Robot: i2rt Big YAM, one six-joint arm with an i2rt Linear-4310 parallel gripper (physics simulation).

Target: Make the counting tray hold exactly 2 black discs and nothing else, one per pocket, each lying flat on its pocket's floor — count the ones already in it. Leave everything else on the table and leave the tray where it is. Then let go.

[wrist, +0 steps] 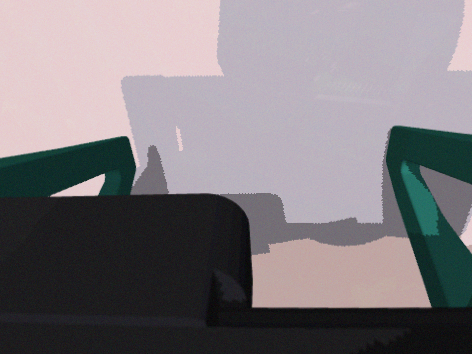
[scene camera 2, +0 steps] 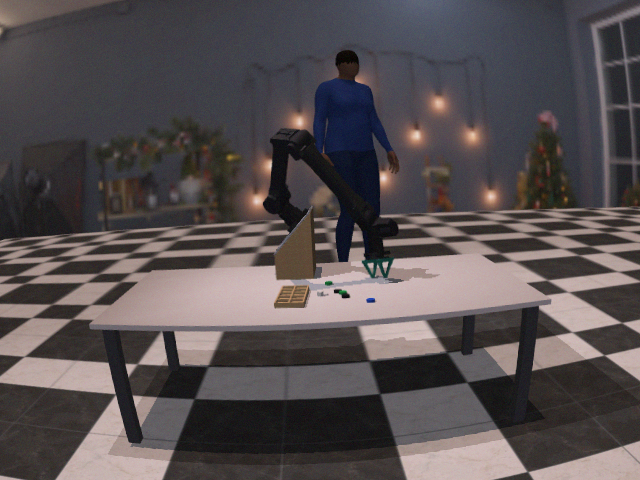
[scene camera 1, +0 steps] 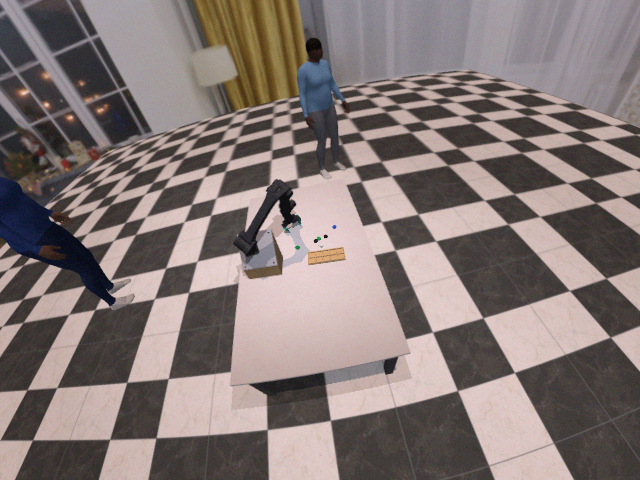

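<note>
The wooden counting tray (scene camera 1: 326, 256) (scene camera 2: 292, 304) lies on the table; no disc can be made out in its pockets, though they are small in both scene views. One black disc (scene camera 1: 325, 236) (scene camera 2: 345, 296) lies on the table beyond the tray. Another black disc (scene camera 1: 315, 241) (scene camera 2: 337, 290) lies nearer the tray, with a green disc (scene camera 1: 318, 238) (scene camera 2: 342, 292) between the two. My gripper (scene camera 1: 292, 225) (scene camera 2: 377, 276) (wrist: 256, 147) is open and empty, above the table, well apart from the discs and the tray. No disc shows in the wrist view.
A second green disc (scene camera 1: 297, 247) (scene camera 2: 328, 283) lies near the arm's wedge-shaped base (scene camera 1: 264, 258) (scene camera 2: 298, 255). A blue disc (scene camera 1: 334, 226) (scene camera 2: 370, 300) lies farther out. A small whitish-grey piece (scene camera 1: 321, 246) (scene camera 2: 321, 293) lies between tray and black discs. Two people stand beyond the table (scene camera 1: 320, 320) (scene camera 2: 206, 315).
</note>
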